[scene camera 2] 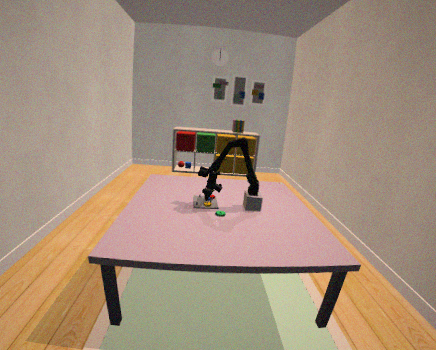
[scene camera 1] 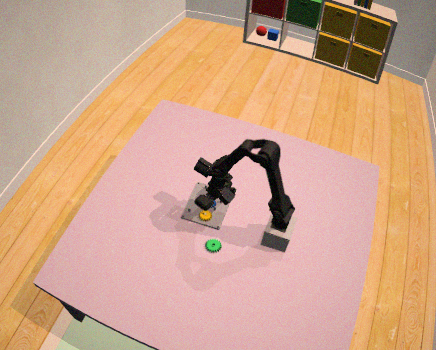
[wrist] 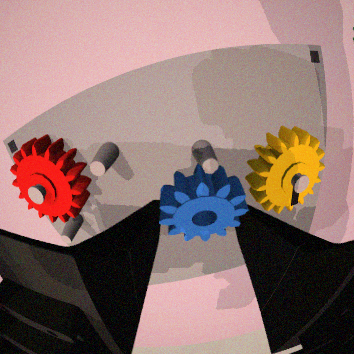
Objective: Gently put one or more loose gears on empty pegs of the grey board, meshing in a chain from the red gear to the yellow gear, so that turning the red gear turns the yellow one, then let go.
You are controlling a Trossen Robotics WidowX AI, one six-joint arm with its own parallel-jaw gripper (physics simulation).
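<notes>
My gripper is shut on a blue gear, holding it above the grey board. The blue gear's hole shows no peg through it. The red gear sits on a peg at the left of the wrist view. The yellow gear sits on a peg at the right. Three bare pegs show in the wrist view: one right of the red gear, one below it, and one just behind the blue gear. The green gear lies on the table off the board.
The pink table top carries the board, the green gear and the arm's grey base. The arm arches from this base over to the board. A shelf unit stands on the floor beyond the table.
</notes>
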